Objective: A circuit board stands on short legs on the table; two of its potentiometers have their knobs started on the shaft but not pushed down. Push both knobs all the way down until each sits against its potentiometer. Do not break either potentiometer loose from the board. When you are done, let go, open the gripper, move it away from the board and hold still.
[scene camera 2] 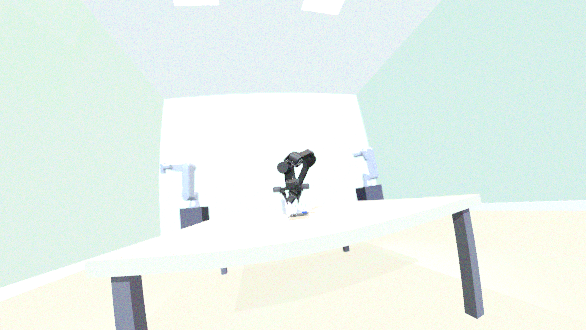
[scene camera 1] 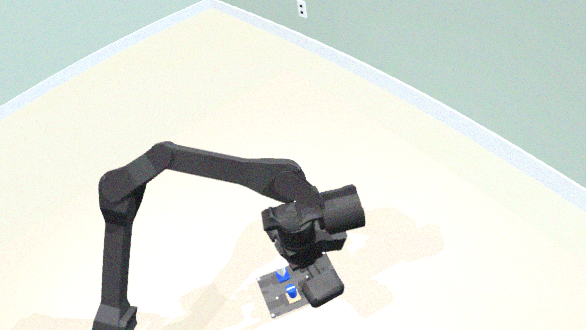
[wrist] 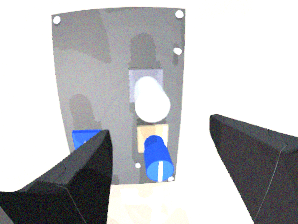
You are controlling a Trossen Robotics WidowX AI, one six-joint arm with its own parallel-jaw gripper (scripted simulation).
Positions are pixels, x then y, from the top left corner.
Scene:
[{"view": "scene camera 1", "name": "my gripper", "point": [306,278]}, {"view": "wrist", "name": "my gripper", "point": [161,130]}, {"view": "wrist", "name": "white knob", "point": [152,105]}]

